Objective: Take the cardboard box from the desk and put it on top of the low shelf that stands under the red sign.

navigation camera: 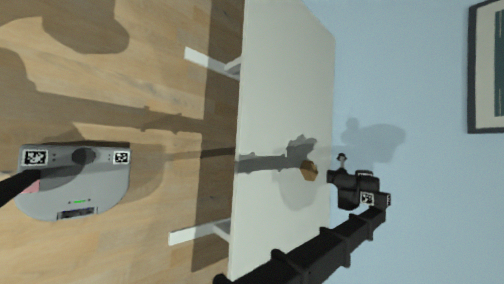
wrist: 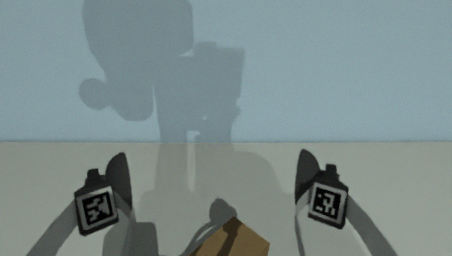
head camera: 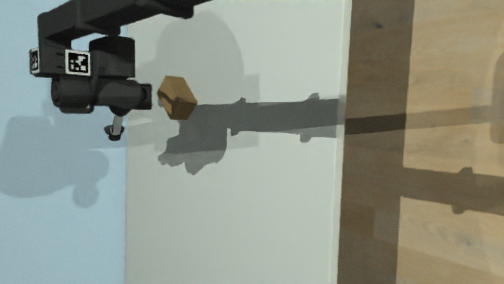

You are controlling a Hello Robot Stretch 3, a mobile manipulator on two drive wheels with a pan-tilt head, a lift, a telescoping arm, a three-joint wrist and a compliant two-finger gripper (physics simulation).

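Pixels of known places: robot's base, origin of its link: (navigation camera: 84, 155).
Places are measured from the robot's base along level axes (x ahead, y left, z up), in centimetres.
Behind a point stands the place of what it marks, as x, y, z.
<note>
A small brown cardboard box (head camera: 175, 97) @[-3.3, -83.0, 77.1] (navigation camera: 309, 170) @[-2.8, -82.4, 77.0] (wrist: 240, 241) sits on the pale desk (head camera: 235, 215) @[22.7, -66.6, 72.1] (navigation camera: 285, 75) @[42.0, -67.1, 72.1] (wrist: 395, 170), towards its wall side. In the wrist view it is cut off by the bottom edge. My gripper (wrist: 214, 171) @[-2.0, -83.6, 91.9] is open and empty, with its fingers wide apart above the desk; the box shows low between the finger arms, nearer the camera than the fingertips. In the head and navigation views one finger shows beside the dark wrist, and the other is hidden. The low shelf and the red sign do not show in these views.
A blue wall (head camera: 60, 235) @[35.9, -121.0, 90.2] (navigation camera: 410, 85) @[42.6, -121.1, 109.7] (wrist: 350, 65) runs along the desk's far side. A framed picture (navigation camera: 472, 70) @[43.4, -118.9, 128.8] hangs on it. My grey base (navigation camera: 100, 185) @[-12.8, -6.2, 16.0] stands on the wooden floor (head camera: 450, 90) @[-8.1, -48.7, 0.1] (navigation camera: 165, 30) @[81.0, -33.4, 0.1]. White desk legs (navigation camera: 205, 61) (navigation camera: 192, 235) stick out below the desk.
</note>
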